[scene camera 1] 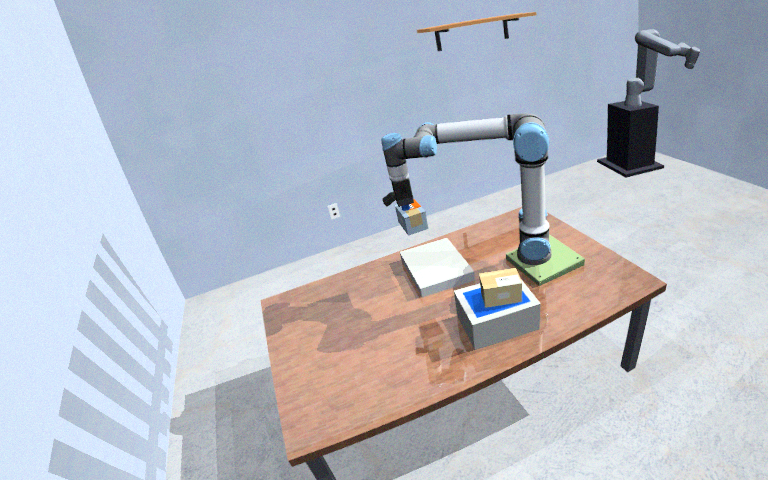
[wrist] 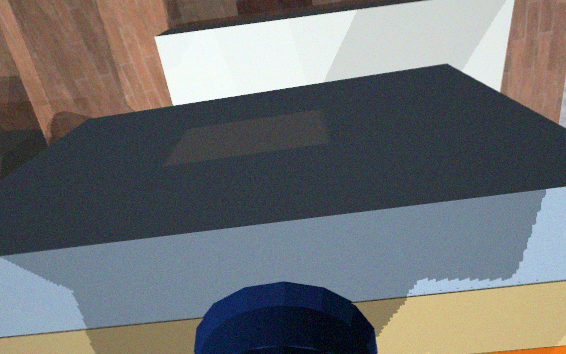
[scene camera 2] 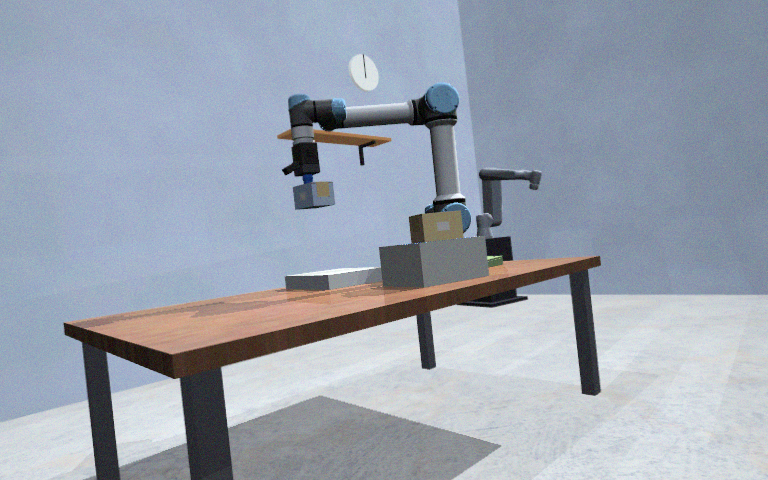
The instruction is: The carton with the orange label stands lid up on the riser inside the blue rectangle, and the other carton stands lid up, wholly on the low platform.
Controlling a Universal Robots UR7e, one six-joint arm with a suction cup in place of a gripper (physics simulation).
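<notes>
My suction cup (scene camera 1: 407,207) (scene camera 2: 307,178) (wrist: 285,322) is shut on the top of a blue-grey carton (scene camera 1: 405,221) (scene camera 2: 314,198) (wrist: 240,200) with an orange label and tan tape. It holds this carton lid up in the air, high above the table and near the low white platform (scene camera 1: 433,266) (scene camera 2: 307,282) (wrist: 250,60). The tan carton (scene camera 1: 498,293) (scene camera 2: 438,228), with a white label on top, stands lid up on the grey riser (scene camera 1: 506,328) (scene camera 2: 453,261), on the blue rectangle (scene camera 1: 481,309). The cup's contact is partly hidden in the scene views.
The arm's green base plate (scene camera 1: 560,263) (scene camera 2: 495,260) lies behind the riser on the wooden table (scene camera 1: 362,373) (scene camera 2: 237,322). A wall shelf (scene camera 1: 475,22) (scene camera 2: 351,138) hangs behind the arm. A second, grey arm (scene camera 1: 646,67) (scene camera 2: 492,195) stands on a black pedestal in the background.
</notes>
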